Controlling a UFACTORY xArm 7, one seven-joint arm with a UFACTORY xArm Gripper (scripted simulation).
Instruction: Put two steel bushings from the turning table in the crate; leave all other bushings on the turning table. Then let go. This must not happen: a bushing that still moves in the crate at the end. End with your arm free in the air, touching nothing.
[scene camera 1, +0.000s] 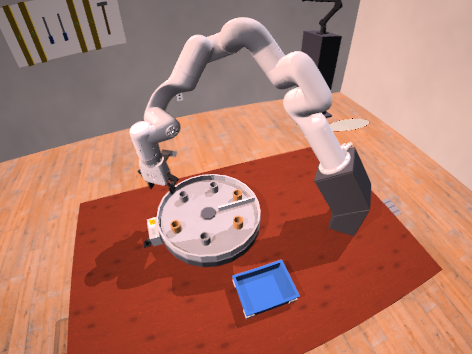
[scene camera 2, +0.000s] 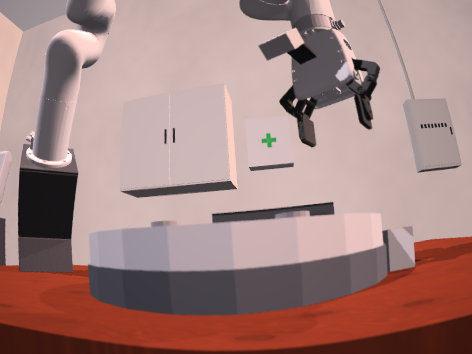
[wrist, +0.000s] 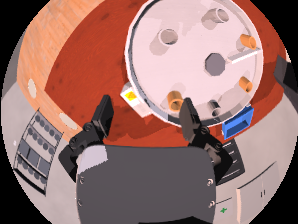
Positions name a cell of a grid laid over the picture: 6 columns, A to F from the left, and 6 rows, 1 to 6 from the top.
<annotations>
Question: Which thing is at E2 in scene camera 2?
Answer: The gripper.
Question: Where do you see a blue crate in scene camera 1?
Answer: At D5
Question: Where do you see the gripper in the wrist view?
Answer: At C3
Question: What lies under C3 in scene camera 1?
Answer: The gripper.
</annotations>
